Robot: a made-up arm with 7 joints. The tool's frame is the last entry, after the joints.
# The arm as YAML. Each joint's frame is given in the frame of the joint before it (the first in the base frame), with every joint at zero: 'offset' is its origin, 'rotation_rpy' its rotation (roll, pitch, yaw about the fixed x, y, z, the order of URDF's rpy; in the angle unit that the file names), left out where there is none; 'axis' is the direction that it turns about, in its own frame. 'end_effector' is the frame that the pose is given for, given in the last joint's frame.
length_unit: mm
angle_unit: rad
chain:
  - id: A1
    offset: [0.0, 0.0, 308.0]
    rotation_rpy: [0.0, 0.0, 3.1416]
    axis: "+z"
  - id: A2
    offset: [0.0, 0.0, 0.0]
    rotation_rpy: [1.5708, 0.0, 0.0]
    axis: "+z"
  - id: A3
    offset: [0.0, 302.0, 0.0]
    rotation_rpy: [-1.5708, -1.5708, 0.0]
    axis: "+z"
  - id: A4
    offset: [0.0, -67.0, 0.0]
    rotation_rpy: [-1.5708, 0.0, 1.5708]
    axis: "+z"
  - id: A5
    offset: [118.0, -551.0, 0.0]
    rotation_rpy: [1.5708, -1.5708, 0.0]
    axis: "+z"
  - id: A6
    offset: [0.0, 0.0, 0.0]
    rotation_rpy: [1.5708, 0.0, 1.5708]
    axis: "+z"
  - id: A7
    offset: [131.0, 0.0, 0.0]
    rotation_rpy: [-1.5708, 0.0, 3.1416]
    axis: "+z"
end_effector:
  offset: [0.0, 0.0, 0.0]
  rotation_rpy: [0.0, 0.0, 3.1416]
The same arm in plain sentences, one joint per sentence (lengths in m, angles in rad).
The arm has seven revolute joints in a row. What follows holds with every joint at zero, and every direction is one of the base frame's.
Joint 1 is mounted 0.3080 m along +z from the base frame's origin and rotates about +z.
Joint 2 is mounted at the same point as joint 1 and rotates about +y.
Joint 3 is mounted 0.3020 m along +z from joint 2 and rotates about +z.
Joint 4 is mounted 0.0670 m along +x from joint 3 and rotates about -y.
Joint 5 is mounted 0.1180 m along -x and 0.5510 m along +z from joint 4 and rotates about +z.
Joint 6 is mounted at the same point as joint 5 and rotates about -y.
Joint 7 is mounted 0.1310 m along +x from joint 6 and rotates about -z.
The tool frame, which is the frame that the pose is given for, is mounted at the same point as joint 7; its axes are the base frame's turned by roll -3.1416, pitch 0.0000 and yaw 0.0000 rad (as in URDF: about the fixed x, then y, then z).

